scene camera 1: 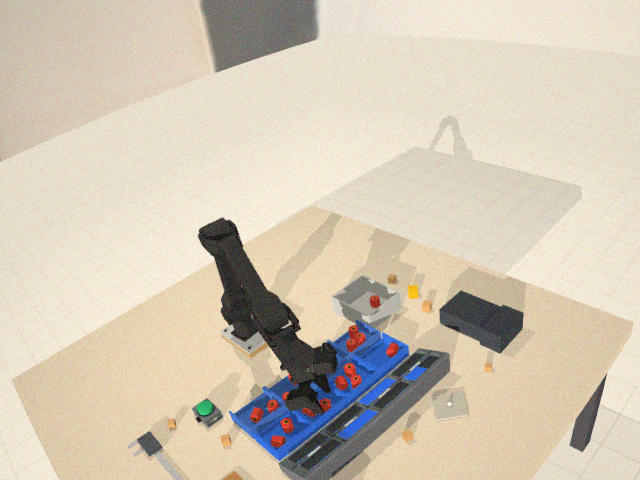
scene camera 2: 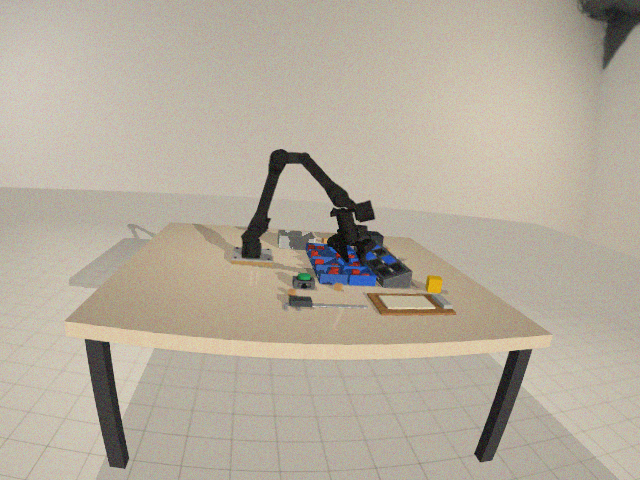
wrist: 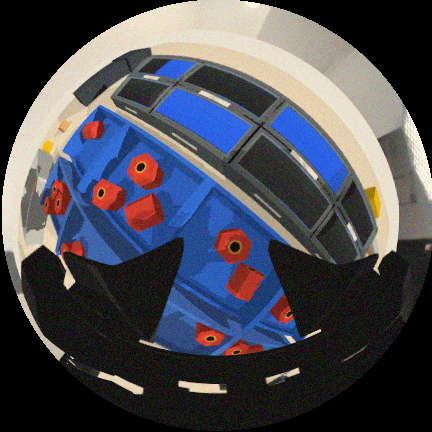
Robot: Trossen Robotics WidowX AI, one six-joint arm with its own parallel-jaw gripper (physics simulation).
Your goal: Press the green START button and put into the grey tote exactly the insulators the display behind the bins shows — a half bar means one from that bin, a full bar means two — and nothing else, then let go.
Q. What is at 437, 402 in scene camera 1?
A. A grey plate.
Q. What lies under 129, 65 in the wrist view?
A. A dark box.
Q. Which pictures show the gripper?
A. Scene camera 1, scene camera 2 and the wrist view: all of them.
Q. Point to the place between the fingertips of the gripper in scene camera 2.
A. At 355, 263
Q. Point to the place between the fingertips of the gripper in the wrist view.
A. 226, 244
